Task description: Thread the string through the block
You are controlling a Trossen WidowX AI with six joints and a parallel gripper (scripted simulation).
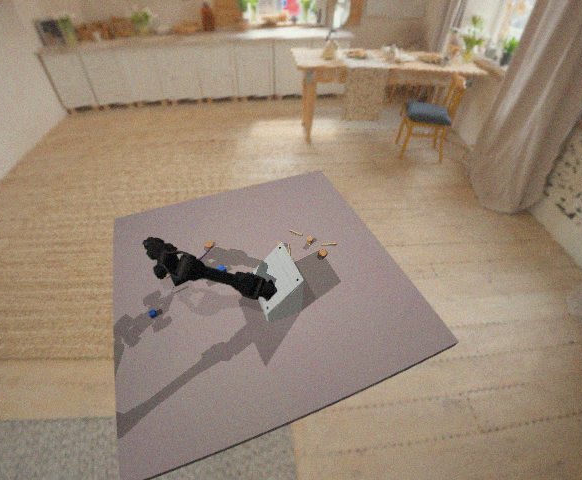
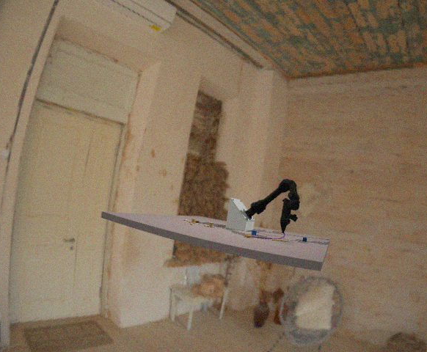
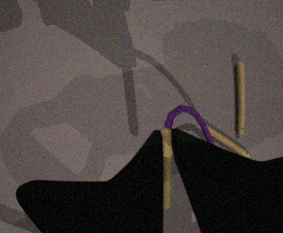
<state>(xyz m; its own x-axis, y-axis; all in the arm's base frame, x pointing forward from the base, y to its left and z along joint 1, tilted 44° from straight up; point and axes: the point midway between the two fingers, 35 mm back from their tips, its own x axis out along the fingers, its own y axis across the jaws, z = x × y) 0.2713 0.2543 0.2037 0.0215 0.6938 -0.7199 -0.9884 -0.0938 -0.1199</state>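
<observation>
Right now my gripper tip is 1 cm past the blue cube, 19 cm to the left of it and 3 cm above it. Also, from my gripper tip: round wooden button 18 cm ahead, 18 cm to the right, 4 cm below; then thin wooden stick 2 cm to the right.
</observation>
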